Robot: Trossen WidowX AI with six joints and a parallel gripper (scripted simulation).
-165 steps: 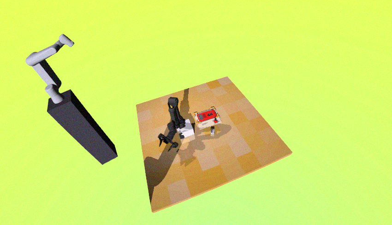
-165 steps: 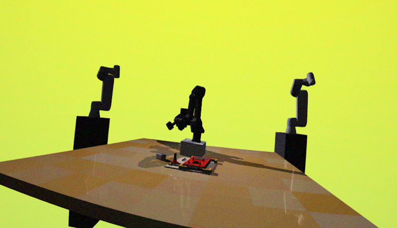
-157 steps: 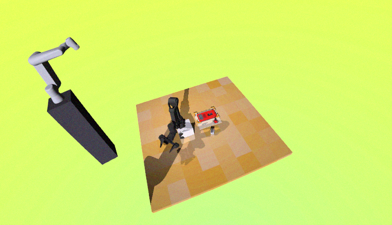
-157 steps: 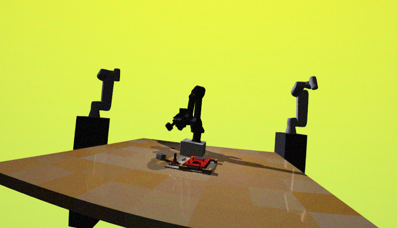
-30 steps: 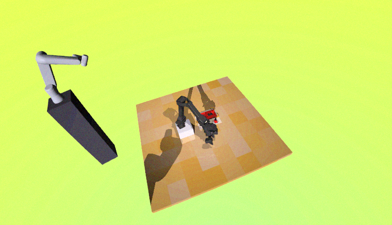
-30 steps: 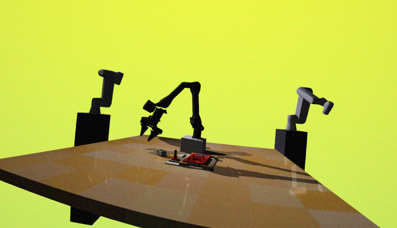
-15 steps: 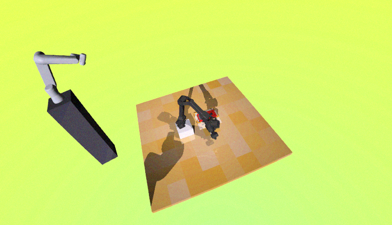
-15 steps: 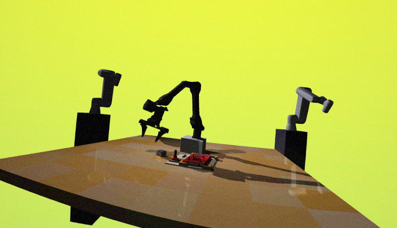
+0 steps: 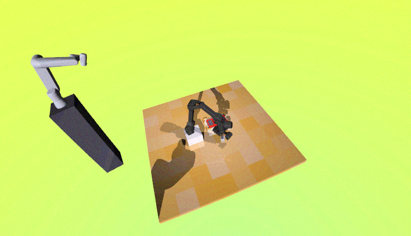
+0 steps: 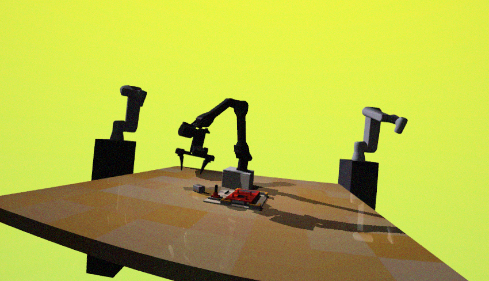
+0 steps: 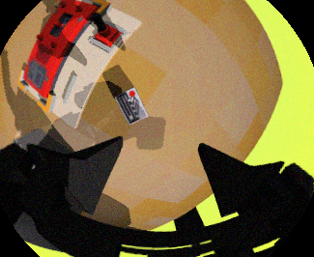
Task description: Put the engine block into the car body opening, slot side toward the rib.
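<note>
My gripper tip is now 70 mm above the engine block, 50 mm to the right of it and 10 mm short of it. From my gripper tip the other things lie so: pale base plate: 250 mm to the left, 90 mm ahead, 70 mm below; black post: 140 mm to the left, 120 mm ahead, 50 mm below.
</note>
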